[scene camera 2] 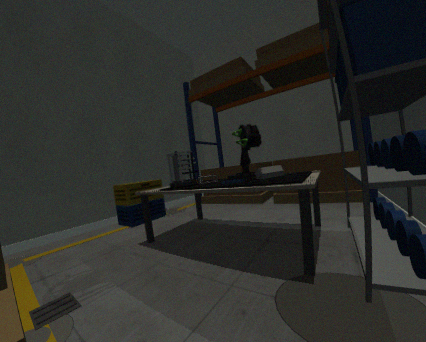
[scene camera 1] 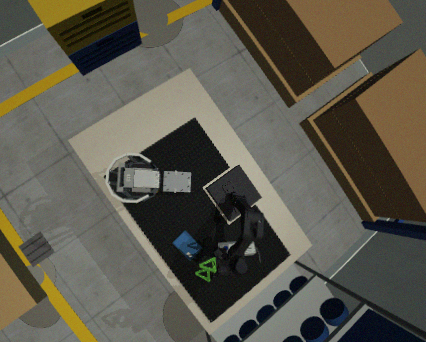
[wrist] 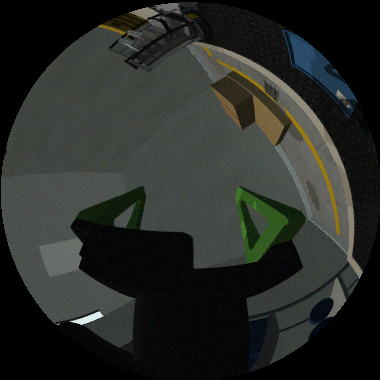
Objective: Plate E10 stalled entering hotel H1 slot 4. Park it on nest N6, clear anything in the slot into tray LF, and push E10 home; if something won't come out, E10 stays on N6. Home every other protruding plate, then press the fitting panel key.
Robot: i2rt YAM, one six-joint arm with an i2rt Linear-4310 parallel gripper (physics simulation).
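Places are measured from the arm's base along level axes (x down, y right, z back), in centimetres.
Pixels of known places: gripper, fingertip midpoint: (scene camera 2: 233, 137) (scene camera 1: 197, 269) (wrist: 190, 190); arm's base, link origin: (scene camera 2: 246, 173) (scene camera 1: 233, 196).
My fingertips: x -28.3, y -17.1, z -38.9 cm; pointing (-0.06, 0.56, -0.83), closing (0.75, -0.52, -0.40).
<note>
For each thing: its top centre in the pictures, then the offset to it from my fingertips. "*": a spot on its surface instead. Level surfaces: height alone.
- light grey rectangular piece, surface spot: (scene camera 1: 177, 181) * dy +42.1, dx +26.1, dz +12.3 cm
- blue piece, surface spot: (scene camera 1: 187, 245) * dy +4.6, dx +31.8, dz -0.7 cm
- white object, top centre: (scene camera 1: 238, 251) (scene camera 2: 268, 166) dy -12.7, dx +23.7, dz +24.5 cm
- black mat, surface height: dx +32.1 cm
My gripper (scene camera 1: 206, 270) (scene camera 2: 238, 137) (wrist: 190, 190) is open, its green fingers wide apart with nothing between them. It is raised high above the table. A slotted rack, apparently hotel H1 (scene camera 1: 146, 178) (scene camera 2: 175, 167), stands at the table's left side; it shows at the top of the wrist view, too small to read its slots. A light grey rectangular piece (scene camera 1: 177, 181) is right beside it; I cannot tell whether it is a plate or a nest. A blue piece (scene camera 1: 187, 245) (wrist: 312, 62) lies on the mat. Plate E10, tray LF and the panel keys cannot be identified.
A dark square tray-like thing (scene camera 1: 234, 192) with a pale rim is beside the arm. A white object (scene camera 1: 246, 248) (scene camera 2: 270, 171) is partly hidden by the arm in the overhead view. The black mat (scene camera 1: 165, 215) covers much of the table. A shelf unit with blue bins is by the table's end.
</note>
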